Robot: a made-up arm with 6 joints. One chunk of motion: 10 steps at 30 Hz.
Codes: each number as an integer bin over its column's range. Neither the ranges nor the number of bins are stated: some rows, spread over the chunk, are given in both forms.
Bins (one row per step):
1: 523 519 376 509 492 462
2: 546 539 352 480 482 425
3: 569 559 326 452 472 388
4: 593 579 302 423 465 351
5: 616 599 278 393 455 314
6: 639 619 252 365 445 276
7: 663 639 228 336 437 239
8: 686 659 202 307 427 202
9: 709 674 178 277 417 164
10: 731 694 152 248 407 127
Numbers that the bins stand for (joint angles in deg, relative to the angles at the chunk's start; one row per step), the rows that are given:
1: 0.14 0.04 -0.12 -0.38 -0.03 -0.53
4: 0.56 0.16 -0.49 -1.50 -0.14 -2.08
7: 0.98 0.28 -0.86 -2.63 -0.25 -3.65
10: 1.39 0.39 -1.24 -3.77 -0.37 -5.22
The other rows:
2: 0.28 0.08 -0.24 -0.75 -0.07 -1.04
3: 0.42 0.12 -0.37 -1.12 -0.11 -1.56
5: 0.70 0.20 -0.61 -1.89 -0.18 -2.60
6: 0.84 0.24 -0.74 -2.25 -0.22 -3.13
8: 1.12 0.32 -0.99 -3.01 -0.29 -4.17
9: 1.26 0.35 -1.11 -3.40 -0.33 -4.70

